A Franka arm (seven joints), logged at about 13 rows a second.
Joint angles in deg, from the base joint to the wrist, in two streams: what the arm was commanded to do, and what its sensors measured. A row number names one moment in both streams.
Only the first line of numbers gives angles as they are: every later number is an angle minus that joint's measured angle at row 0.
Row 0, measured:
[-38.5, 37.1, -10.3, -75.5, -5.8, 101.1, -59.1]
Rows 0 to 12, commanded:
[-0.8, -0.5, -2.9, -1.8, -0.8, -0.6, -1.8]
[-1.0, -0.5, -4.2, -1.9, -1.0, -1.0, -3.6]
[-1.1, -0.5, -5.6, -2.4, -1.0, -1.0, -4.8]
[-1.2, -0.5, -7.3, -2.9, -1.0, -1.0, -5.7]
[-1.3, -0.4, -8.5, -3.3, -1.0, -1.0, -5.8]
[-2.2, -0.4, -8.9, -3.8, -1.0, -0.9, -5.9]
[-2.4, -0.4, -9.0, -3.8, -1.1, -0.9, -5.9]
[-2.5, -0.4, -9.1, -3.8, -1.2, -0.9, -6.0]
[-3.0, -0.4, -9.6, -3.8, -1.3, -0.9, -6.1]
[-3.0, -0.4, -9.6, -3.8, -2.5, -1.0, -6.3]
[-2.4, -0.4, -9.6, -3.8, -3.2, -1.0, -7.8]
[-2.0, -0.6, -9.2, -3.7, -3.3, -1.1, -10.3]
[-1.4, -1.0, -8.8, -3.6, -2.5, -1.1, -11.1]
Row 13, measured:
[-2.3, 0.1, -8.9, -3.2, -1.8, -0.5, -8.8]
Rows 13 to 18, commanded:
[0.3, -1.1, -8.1, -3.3, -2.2, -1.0, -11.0]
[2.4, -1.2, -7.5, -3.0, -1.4, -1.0, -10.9]
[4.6, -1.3, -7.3, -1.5, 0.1, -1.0, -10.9]
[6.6, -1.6, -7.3, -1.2, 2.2, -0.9, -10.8]
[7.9, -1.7, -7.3, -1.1, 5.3, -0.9, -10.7]
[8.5, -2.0, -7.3, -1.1, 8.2, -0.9, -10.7]
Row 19, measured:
[7.6, -0.6, -7.1, -1.0, 3.9, -0.3, -10.3]
